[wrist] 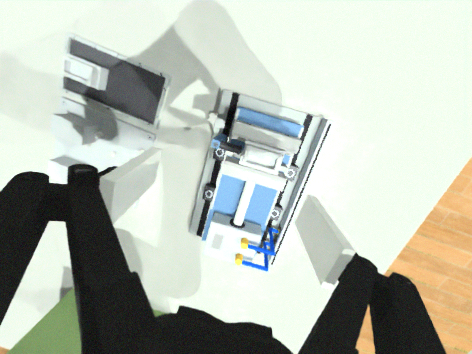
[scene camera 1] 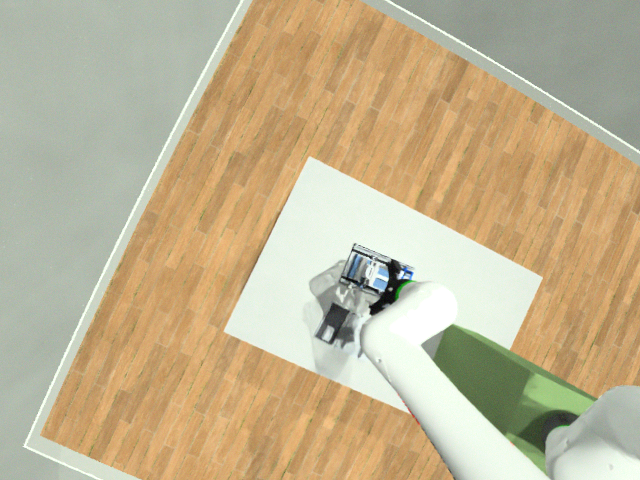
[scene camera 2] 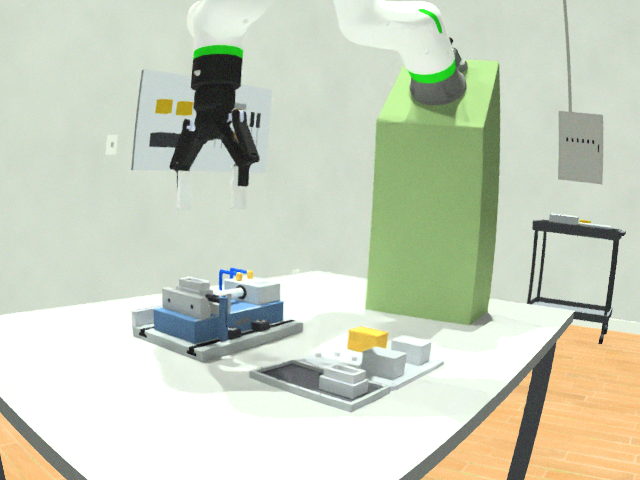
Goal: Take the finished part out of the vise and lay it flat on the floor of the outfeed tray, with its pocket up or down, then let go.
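Frame: origin at the arm's base, x ahead, y left, z up, level; centimetres.
Seen in the pictures: gripper, fingertip midpoint: (wrist: pixel 232 188) (scene camera 1: pixel 375 284) (scene camera 2: pixel 209 209); arm's base at its link origin: (scene camera 2: pixel 438 87).
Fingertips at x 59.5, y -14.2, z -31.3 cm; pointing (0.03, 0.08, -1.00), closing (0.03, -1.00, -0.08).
Pixels of each thing's top centre, then the offset from my fingertips to it. "spot": a spot on its surface instead.
- finished part at its top centre: (wrist: pixel 262 160) (scene camera 2: pixel 194 280) (scene camera 1: pixel 368 271) dz -12.7, dx +0.5, dy -3.0 cm
- vise at its top centre: (wrist: pixel 249 199) (scene camera 2: pixel 218 284) (scene camera 1: pixel 382 276) dz -14.3, dx -6.6, dy -3.7 cm
- grey part at its top centre: (scene camera 2: pixel 344 369) (wrist: pixel 76 70) (scene camera 1: pixel 328 335) dz -20.1, dx +2.2, dy +30.7 cm
- light plate at a spot on its surface: (scene camera 2: pixel 416 373) spot: dz -23.4, dx -11.4, dy +35.8 cm
- yellow block at its top centre: (scene camera 2: pixel 368 331) dz -19.8, dx -17.7, dy +22.3 cm
The finished part (scene camera 2: pixel 193 283) (wrist: pixel 261 157) is a light grey block with a pocket facing up, seated between the jaws of the vise (scene camera 2: pixel 188 329) (wrist: pixel 230 192), which has a blue body on a grey base. The outfeed tray (scene camera 2: pixel 301 392) (wrist: pixel 130 87) (scene camera 1: pixel 338 314) is shallow with a dark floor. Another grey part (scene camera 2: pixel 343 383) (wrist: pixel 85 73) lies flat, pocket up, at one end of it. My gripper (scene camera 2: pixel 210 201) (wrist: pixel 232 188) is wide open and empty, fingers down, high above the vise. In the wrist view the vise shows between the fingertips. In scene camera 1 the arm partly hides gripper and vise.
Blue nozzles (scene camera 2: pixel 227 273) (wrist: pixel 267 250) with yellow tips rise by the vise's rear block. A light plate (scene camera 2: pixel 416 373) beside the tray holds a yellow block (scene camera 2: pixel 367 338) and two grey blocks (scene camera 2: pixel 383 362) (scene camera 2: pixel 410 349). The green pedestal (scene camera 2: pixel 431 206) (scene camera 1: pixel 485 372) stands behind.
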